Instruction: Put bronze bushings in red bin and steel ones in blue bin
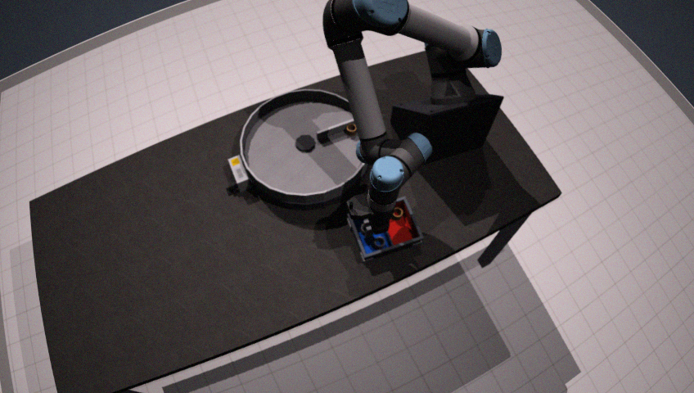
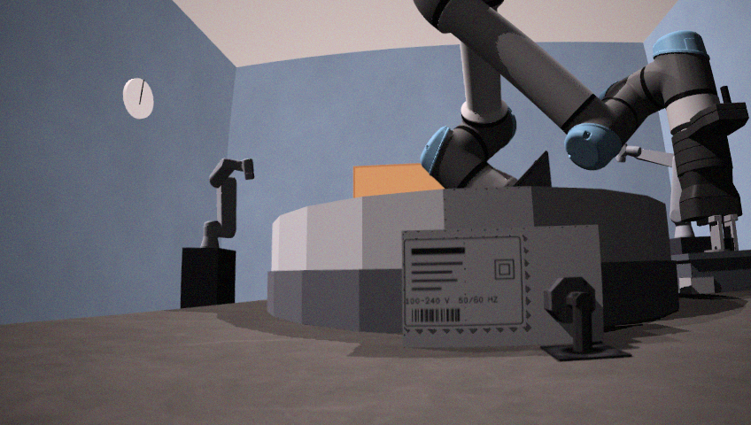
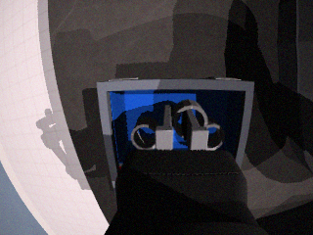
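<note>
Right now my hand is 5 cm past the red bin, 1 cm to the right of it and 3 cm above it. From my hand the other things lie so: grey turntable: 2 cm ahead, 36 cm to the right.
</note>
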